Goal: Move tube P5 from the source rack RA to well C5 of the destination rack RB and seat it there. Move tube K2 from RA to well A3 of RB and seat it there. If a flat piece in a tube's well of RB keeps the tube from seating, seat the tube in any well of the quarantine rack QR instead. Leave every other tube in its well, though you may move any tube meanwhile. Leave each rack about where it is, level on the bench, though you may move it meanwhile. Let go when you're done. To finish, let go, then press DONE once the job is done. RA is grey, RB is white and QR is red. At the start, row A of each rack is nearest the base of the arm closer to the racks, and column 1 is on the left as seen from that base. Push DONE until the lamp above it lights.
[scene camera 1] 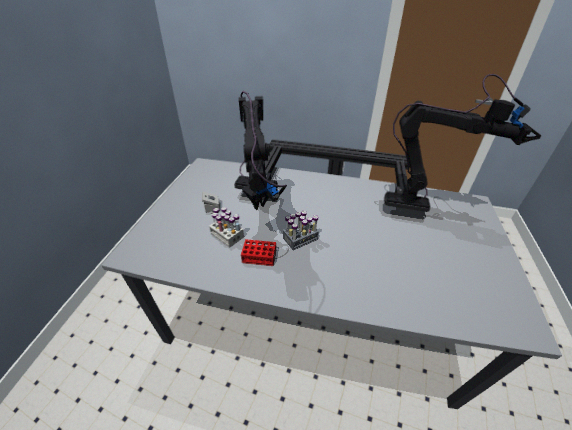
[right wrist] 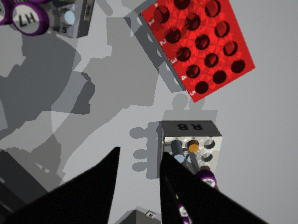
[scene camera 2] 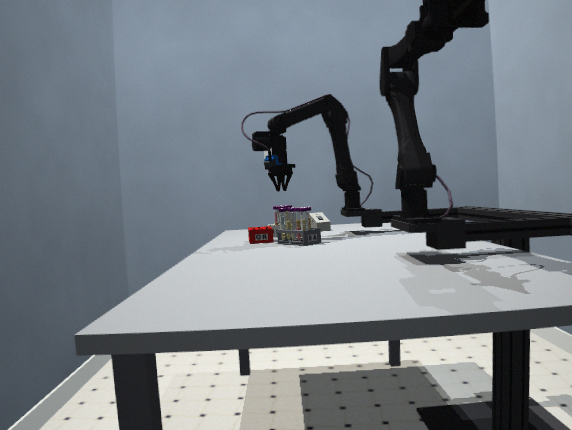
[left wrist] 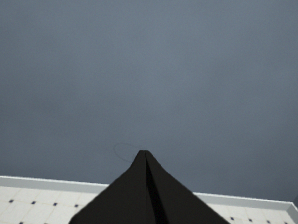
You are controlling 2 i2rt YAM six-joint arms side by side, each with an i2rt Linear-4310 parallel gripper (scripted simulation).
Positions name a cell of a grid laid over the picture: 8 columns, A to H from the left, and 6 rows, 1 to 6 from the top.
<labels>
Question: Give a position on a red rack QR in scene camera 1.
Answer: At D4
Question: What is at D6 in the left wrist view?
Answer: My left gripper.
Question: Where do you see a tube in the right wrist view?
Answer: A1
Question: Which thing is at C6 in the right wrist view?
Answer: My right gripper.
</labels>
